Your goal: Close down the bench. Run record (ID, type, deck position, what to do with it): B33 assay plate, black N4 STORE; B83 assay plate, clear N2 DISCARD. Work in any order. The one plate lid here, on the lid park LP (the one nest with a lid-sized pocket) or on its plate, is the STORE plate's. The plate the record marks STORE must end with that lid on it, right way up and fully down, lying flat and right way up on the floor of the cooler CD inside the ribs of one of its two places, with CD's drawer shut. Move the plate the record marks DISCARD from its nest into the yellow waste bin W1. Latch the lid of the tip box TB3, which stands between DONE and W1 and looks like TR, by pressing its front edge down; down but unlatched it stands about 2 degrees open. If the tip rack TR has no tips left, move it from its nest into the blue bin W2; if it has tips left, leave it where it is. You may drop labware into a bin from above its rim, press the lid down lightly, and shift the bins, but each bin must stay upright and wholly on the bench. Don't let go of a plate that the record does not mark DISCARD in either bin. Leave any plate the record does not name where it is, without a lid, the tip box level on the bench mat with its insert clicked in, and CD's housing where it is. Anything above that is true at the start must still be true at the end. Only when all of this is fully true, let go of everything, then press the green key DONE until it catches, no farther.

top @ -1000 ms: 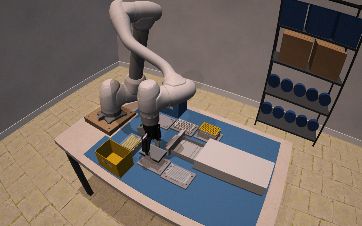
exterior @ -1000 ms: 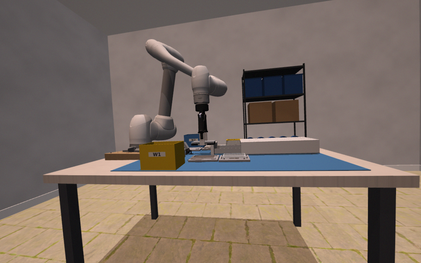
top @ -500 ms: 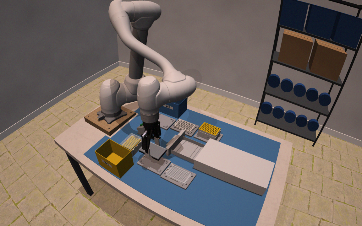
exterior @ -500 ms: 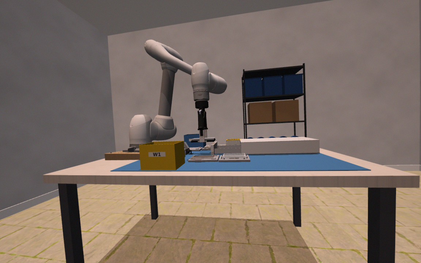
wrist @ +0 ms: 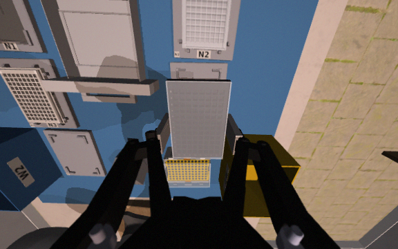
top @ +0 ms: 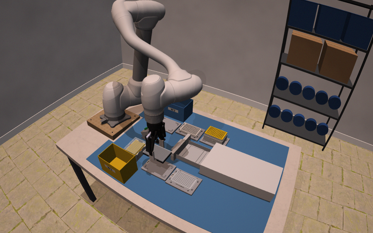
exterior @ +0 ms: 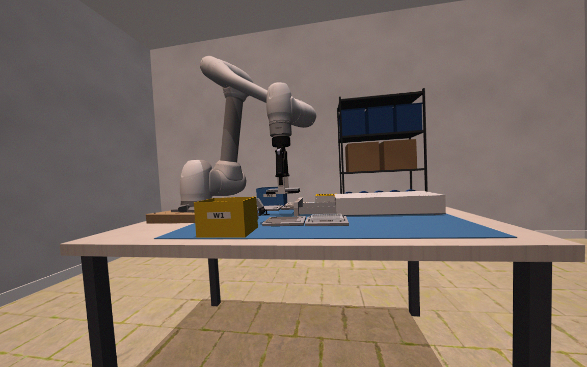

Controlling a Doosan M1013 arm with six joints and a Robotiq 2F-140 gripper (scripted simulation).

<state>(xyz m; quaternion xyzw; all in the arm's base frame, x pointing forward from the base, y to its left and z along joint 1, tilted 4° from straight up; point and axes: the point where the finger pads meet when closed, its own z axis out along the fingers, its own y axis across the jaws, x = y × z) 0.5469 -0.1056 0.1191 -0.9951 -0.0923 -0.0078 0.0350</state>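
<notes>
My gripper is now 21 cm to the right of the cooler drawer, 12 cm short of it and 12 cm above it. From my hand the other things lie so: nest N4: 14 cm below; clear plate lid: 1 cm below; black plate: 2 cm below.
</notes>
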